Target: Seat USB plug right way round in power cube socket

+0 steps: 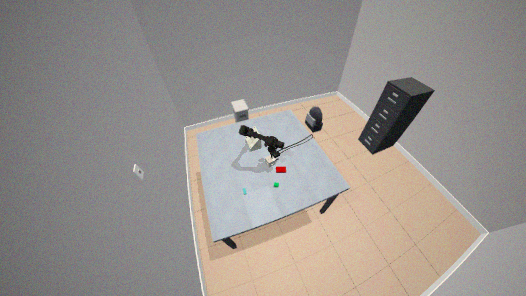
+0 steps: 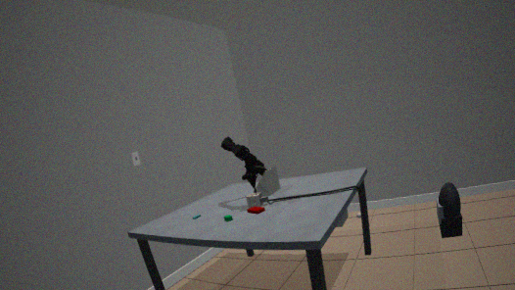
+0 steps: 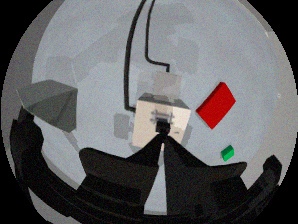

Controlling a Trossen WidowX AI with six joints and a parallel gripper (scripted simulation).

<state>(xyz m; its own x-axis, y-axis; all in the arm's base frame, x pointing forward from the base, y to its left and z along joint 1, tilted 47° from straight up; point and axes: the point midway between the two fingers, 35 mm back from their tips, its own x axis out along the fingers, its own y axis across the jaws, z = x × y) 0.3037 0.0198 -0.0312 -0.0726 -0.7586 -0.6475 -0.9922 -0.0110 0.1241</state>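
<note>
Now: the USB plug 20 mm below my gripper tip. From my gripper tip the other things lie so: red block: 120 mm ahead, 110 mm below, 40 mm to the left; then green block: 250 mm ahead, 110 mm below, 80 mm to the right.
</note>
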